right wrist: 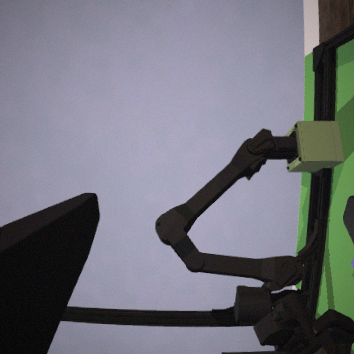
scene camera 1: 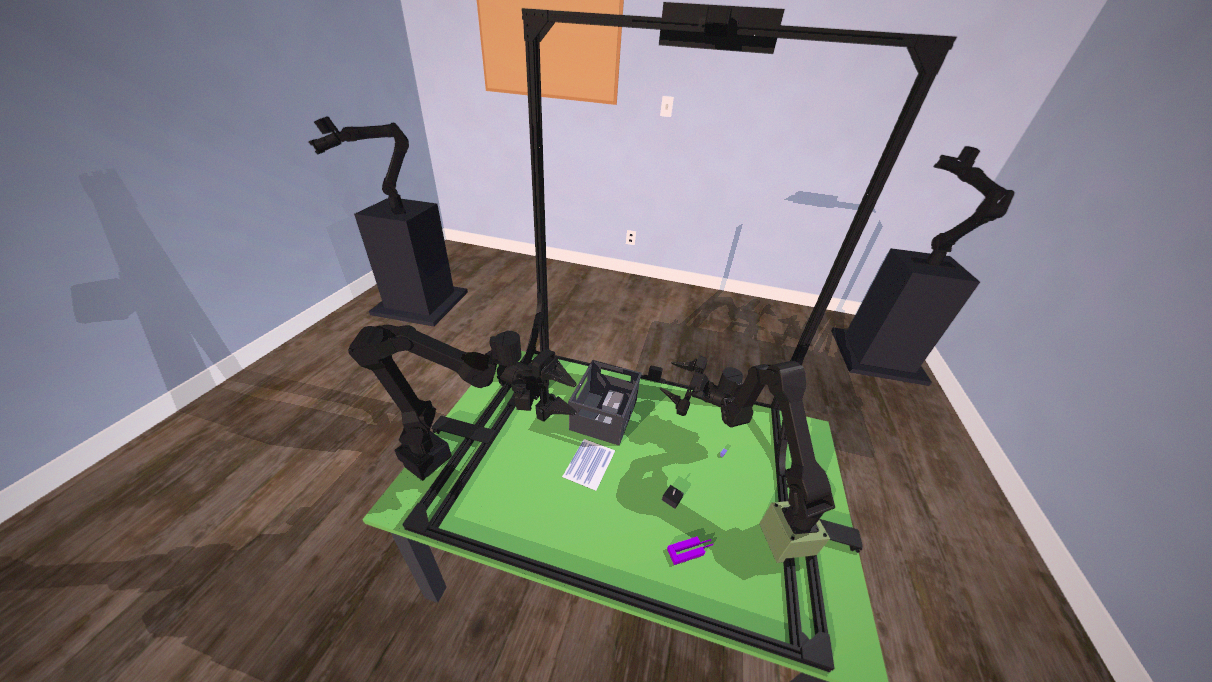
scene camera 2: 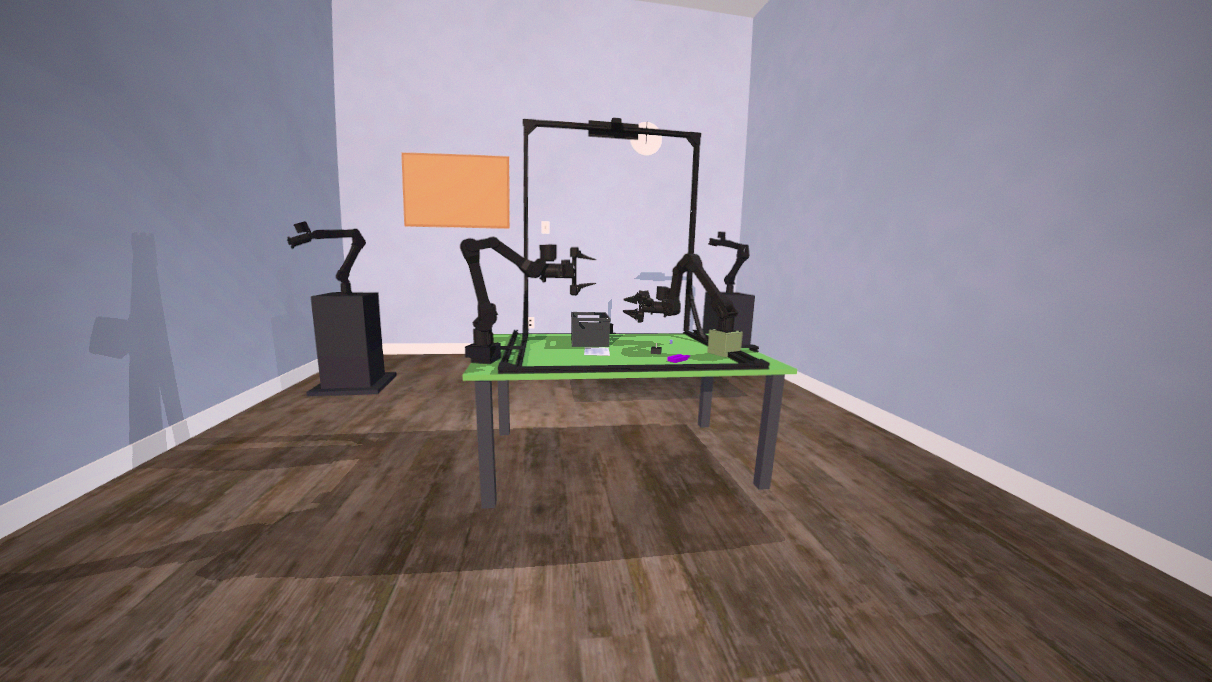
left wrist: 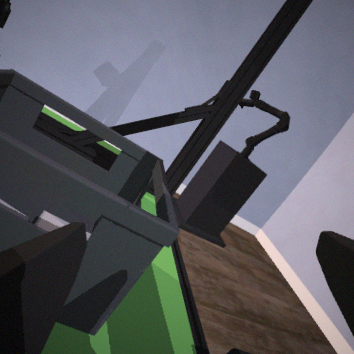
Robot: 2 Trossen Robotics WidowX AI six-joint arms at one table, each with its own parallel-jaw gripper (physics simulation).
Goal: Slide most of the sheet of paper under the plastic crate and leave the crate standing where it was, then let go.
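The sheet of paper (scene camera 1: 589,464) (scene camera 2: 596,351), white with printed lines, lies flat on the table in front of the crate, most of it showing. Whether its back edge is tucked under the crate cannot be told. The dark grey plastic crate (scene camera 1: 594,425) (scene camera 2: 589,330) (left wrist: 135,250) stands upright. My left gripper (scene camera 1: 667,377) (scene camera 2: 625,306) (left wrist: 203,238) is open and empty, above the table to the right of the crate in the scene views. My right gripper (scene camera 1: 575,398) (scene camera 2: 594,271) (right wrist: 223,206) is open and empty, high above the crate.
Pale things (scene camera 1: 614,400) lie inside the crate. A small black block (scene camera 1: 672,494), a purple object (scene camera 1: 688,549) and a small blue piece (scene camera 1: 722,452) lie right of the paper. An olive box (scene camera 1: 792,538) (right wrist: 320,146) surrounds the left arm's base. Black rails frame the table.
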